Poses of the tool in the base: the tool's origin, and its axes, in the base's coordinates. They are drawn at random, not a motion.
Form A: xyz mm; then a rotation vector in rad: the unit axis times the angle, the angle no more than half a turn.
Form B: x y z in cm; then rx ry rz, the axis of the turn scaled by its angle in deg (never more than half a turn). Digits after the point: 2 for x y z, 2 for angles.
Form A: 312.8, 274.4, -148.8, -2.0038, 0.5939, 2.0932
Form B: 31.28, 27.44, -14.88, -114.81, 34.03, 119.93
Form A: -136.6, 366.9, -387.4, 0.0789, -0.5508, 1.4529
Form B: -13.66, 36.69, -38.74, 4.52, -31.56, 83.25
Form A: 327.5, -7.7, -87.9, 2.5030, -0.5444, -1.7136
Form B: 32.75, -0.77, -8.79, 143.41, -31.19, -98.18
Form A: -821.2, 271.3, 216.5, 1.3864, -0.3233, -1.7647
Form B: -82.12, 27.13, 21.65, 79.43, -18.52, -101.11
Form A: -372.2, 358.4, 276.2, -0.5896, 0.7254, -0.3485
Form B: -37.22, 35.84, 27.62, -33.78, 41.56, -19.97
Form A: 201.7, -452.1, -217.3, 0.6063, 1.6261, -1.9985
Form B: 20.17, -45.21, -21.73, 34.74, 93.17, -114.51
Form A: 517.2, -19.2, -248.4, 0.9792, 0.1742, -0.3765
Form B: 51.72, -1.92, -24.84, 56.10, 9.98, -21.57
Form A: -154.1, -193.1, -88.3, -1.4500, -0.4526, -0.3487
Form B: -15.41, -19.31, -8.83, -83.08, -25.93, -19.98
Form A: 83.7, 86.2, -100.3, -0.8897, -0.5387, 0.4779
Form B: 8.37, 8.62, -10.03, -50.98, -30.87, 27.38
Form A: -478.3, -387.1, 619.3, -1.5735, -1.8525, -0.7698
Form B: -47.83, -38.71, 61.93, -90.15, -106.14, -44.11
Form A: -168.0, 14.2, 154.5, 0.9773, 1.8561, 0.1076
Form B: -16.80, 1.42, 15.45, 56.00, 106.35, 6.17
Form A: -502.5, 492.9, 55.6, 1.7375, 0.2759, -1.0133
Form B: -50.25, 49.29, 5.56, 99.55, 15.81, -58.06
